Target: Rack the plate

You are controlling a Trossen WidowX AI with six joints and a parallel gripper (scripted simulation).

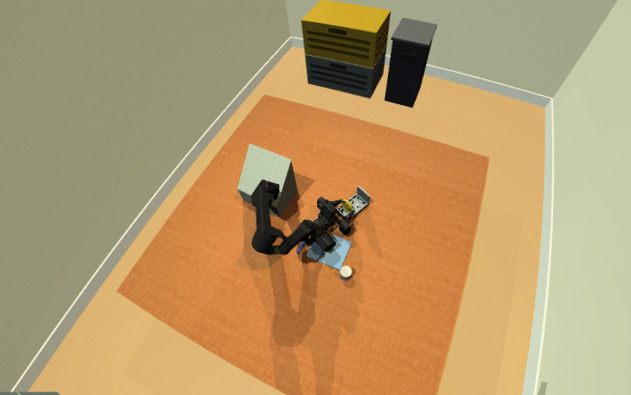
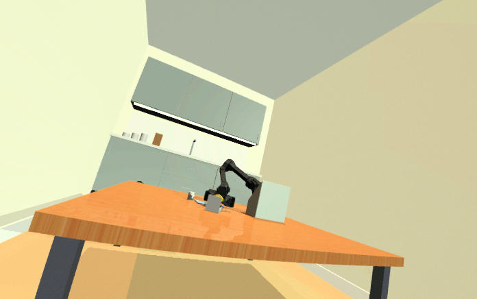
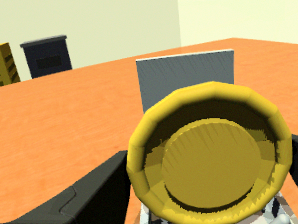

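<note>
Right now the yellow plate is 1 cm to the right of my gripper tip. From my gripper tip the other things lie so: light blue mat: 20 cm to the right, 5 cm below, 1 cm behind; blue spoon: 21 cm to the right, 12 cm behind, 5 cm below; grey dish rack: 3 cm below, 2 cm to the left, 1 cm ahead.
</note>
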